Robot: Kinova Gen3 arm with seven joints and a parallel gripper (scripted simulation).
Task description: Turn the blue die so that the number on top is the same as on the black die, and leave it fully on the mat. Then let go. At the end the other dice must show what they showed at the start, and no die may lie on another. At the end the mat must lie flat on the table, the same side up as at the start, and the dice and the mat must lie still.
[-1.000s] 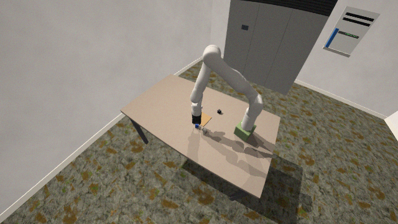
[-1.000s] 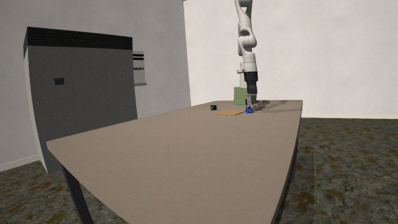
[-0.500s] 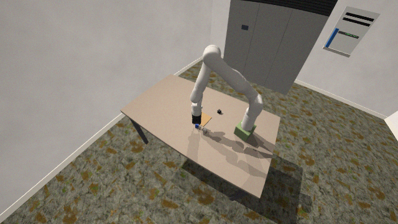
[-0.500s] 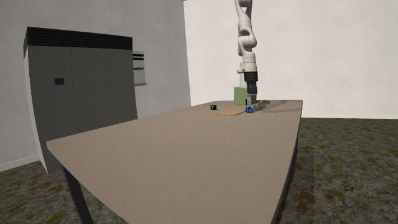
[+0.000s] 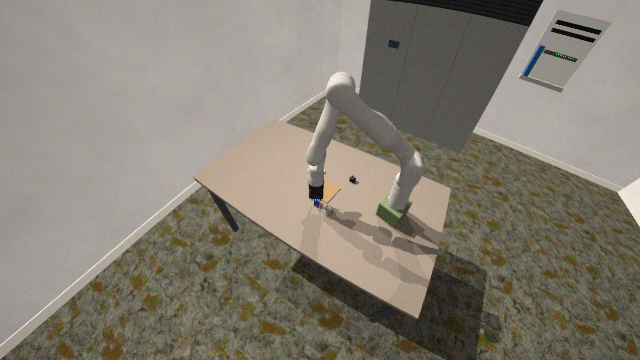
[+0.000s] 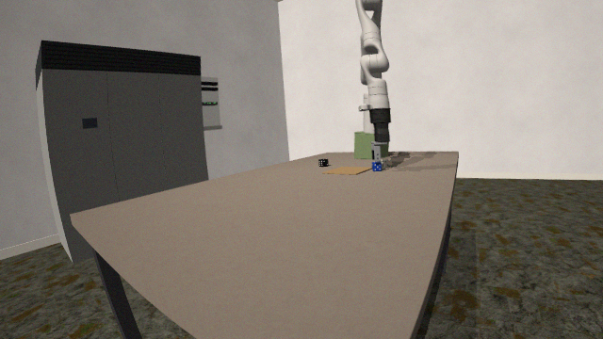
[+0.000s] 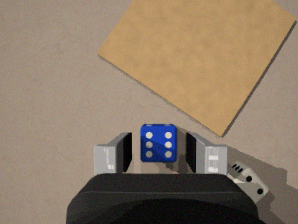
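Now: hand 40 mm above the blue die. Also, from my hand: white die: 90 mm behind, 10 mm to the left, 40 mm below; black die: 120 mm behind, 260 mm to the right, 40 mm below; tan mat: 110 mm to the right, 50 mm below.
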